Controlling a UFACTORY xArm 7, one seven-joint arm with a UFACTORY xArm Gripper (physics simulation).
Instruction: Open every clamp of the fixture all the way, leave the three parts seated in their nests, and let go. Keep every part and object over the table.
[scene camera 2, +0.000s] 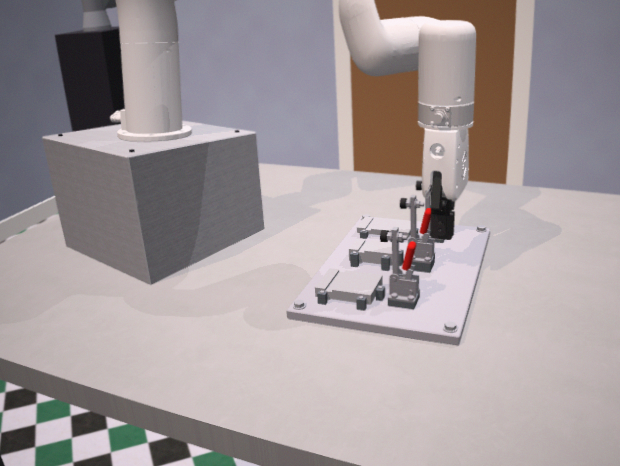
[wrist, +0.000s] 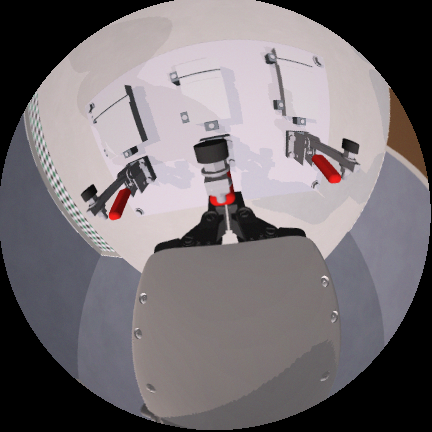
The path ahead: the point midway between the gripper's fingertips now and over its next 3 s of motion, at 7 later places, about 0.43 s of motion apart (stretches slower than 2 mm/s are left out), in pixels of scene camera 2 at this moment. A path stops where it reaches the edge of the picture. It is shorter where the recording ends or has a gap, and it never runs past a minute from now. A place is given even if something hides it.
My gripper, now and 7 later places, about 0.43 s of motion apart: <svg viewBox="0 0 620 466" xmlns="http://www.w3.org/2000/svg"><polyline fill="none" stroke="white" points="442,236 442,235 443,234 448,235 461,236 476,228 482,218 486,210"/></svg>
